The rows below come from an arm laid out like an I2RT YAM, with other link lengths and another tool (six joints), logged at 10 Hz.
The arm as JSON. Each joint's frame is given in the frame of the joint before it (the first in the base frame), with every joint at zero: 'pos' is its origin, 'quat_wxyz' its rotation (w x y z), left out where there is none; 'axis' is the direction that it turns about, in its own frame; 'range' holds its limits. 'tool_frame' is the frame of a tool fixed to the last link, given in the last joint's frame.
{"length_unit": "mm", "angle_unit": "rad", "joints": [
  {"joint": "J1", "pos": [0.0, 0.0, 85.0], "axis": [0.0, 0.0, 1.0], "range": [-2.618, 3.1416]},
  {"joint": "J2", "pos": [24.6, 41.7, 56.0], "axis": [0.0, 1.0, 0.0], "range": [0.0, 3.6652]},
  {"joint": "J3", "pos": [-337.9, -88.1, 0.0], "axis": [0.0, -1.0, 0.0], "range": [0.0, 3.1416]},
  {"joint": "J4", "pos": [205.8, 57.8, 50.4], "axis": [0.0, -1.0, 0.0], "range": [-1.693, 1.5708]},
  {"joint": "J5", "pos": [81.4, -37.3, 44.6], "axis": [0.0, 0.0, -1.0], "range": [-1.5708, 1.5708]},
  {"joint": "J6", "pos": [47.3, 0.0, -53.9], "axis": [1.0, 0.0, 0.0], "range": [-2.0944, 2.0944]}
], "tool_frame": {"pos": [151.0, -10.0, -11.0], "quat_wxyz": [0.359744, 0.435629, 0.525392, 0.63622]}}
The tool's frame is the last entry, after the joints.
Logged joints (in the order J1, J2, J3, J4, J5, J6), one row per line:
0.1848 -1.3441 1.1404 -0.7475 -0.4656 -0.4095
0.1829 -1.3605 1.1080 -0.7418 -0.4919 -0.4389
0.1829 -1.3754 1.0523 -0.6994 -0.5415 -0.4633
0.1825 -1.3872 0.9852 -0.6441 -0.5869 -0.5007
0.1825 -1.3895 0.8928 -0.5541 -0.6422 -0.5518
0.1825 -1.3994 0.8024 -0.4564 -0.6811 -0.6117
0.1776 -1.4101 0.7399 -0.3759 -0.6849 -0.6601
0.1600 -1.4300 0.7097 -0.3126 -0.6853 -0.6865
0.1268 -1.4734 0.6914 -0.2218 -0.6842 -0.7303
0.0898 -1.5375 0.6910 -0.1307 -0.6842 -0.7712
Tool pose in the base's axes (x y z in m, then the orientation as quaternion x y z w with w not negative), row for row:
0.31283 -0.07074 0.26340 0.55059 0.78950 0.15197 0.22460
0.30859 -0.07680 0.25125 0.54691 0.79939 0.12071 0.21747
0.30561 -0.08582 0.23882 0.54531 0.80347 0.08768 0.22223
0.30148 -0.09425 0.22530 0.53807 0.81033 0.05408 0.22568
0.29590 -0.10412 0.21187 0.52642 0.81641 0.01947 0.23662
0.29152 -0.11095 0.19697 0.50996 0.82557 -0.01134 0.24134
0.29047 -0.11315 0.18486 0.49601 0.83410 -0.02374 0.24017
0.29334 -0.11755 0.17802 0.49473 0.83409 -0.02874 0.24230
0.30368 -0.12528 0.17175 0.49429 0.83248 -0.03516 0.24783
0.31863 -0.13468 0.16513 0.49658 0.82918 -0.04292 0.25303
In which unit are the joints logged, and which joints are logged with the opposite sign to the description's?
The joints are logged in radians. Opposite sign: J2, J5.
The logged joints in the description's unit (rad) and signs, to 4 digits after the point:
0.1848 1.3441 1.1404 -0.7475 0.4656 -0.4095
0.1829 1.3605 1.1080 -0.7418 0.4919 -0.4389
0.1829 1.3754 1.0523 -0.6994 0.5415 -0.4633
0.1825 1.3872 0.9852 -0.6441 0.5869 -0.5007
0.1825 1.3895 0.8928 -0.5541 0.6422 -0.5518
0.1825 1.3994 0.8024 -0.4564 0.6811 -0.6117
0.1776 1.4101 0.7399 -0.3759 0.6849 -0.6601
0.1600 1.4300 0.7097 -0.3126 0.6853 -0.6865
0.1268 1.4734 0.6914 -0.2218 0.6842 -0.7303
0.0898 1.5375 0.6910 -0.1307 0.6842 -0.7712

